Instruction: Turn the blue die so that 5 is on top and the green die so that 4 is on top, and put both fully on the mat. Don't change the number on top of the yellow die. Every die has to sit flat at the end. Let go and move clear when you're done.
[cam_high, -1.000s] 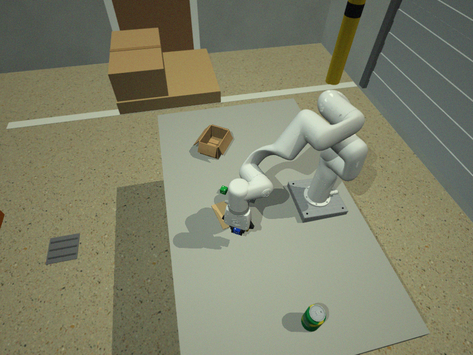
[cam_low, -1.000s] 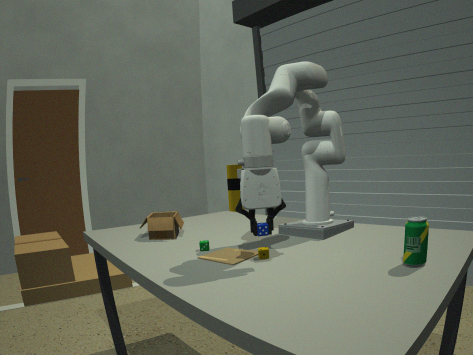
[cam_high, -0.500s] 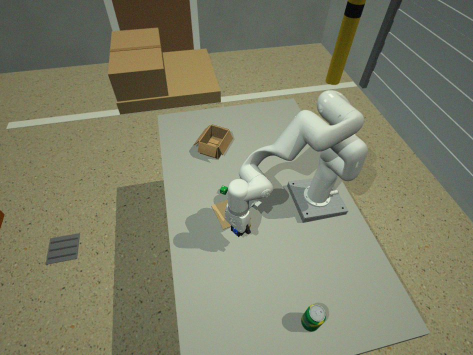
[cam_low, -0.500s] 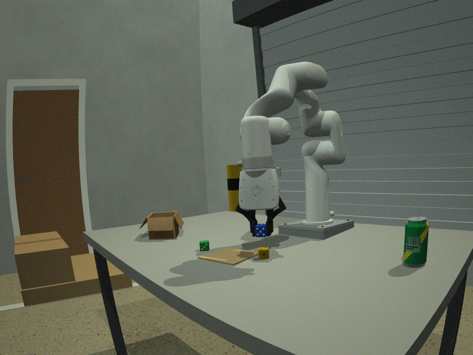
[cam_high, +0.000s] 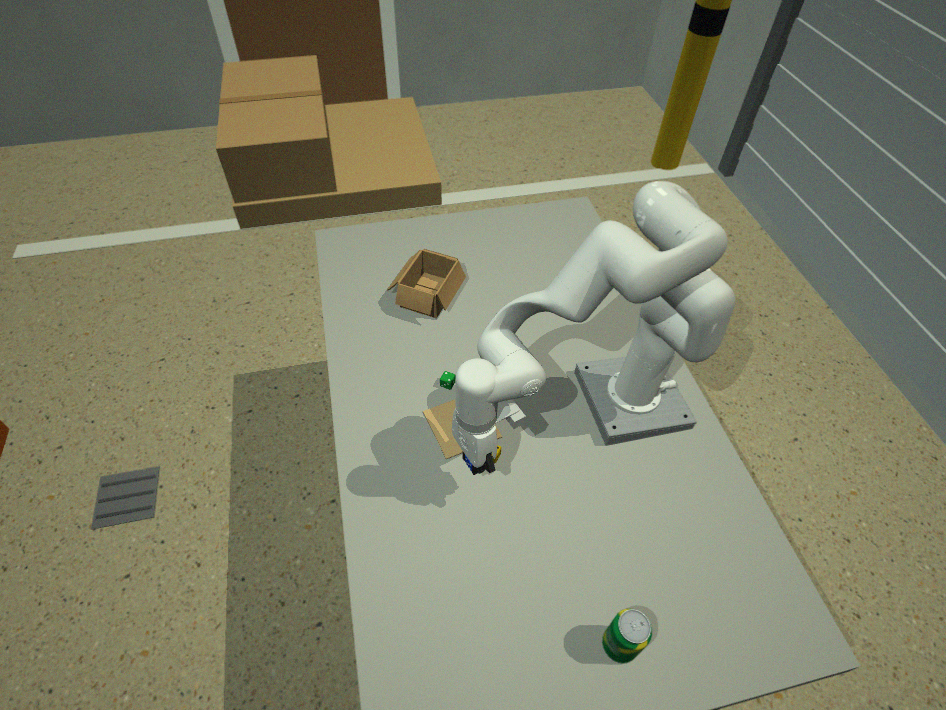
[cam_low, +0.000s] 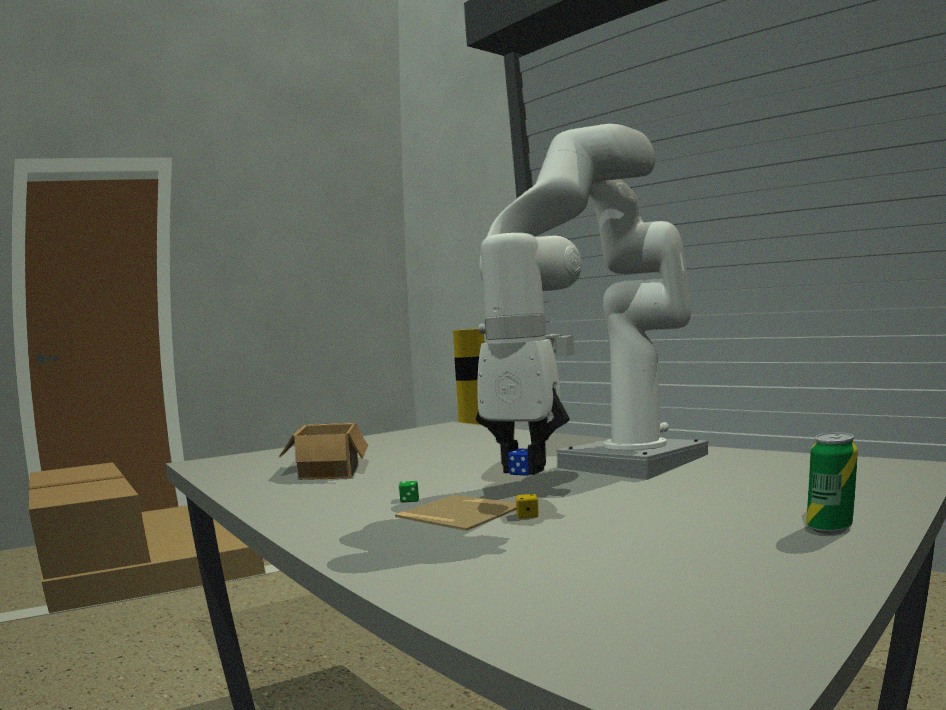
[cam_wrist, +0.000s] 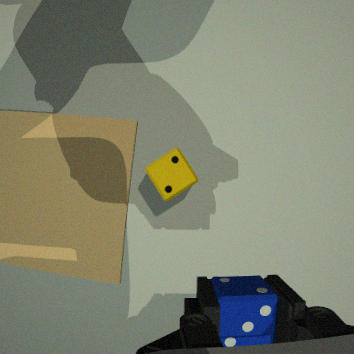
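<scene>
Right now the blue die is 1 cm below my hand. Also, from my hand: green die: 28 cm to the right, 9 cm below, 1 cm behind; then yellow die: 9 cm below, 6 cm to the right, 6 cm behind; then cardboard mat: 15 cm to the right, 10 cm below, 1 cm behind.
</scene>
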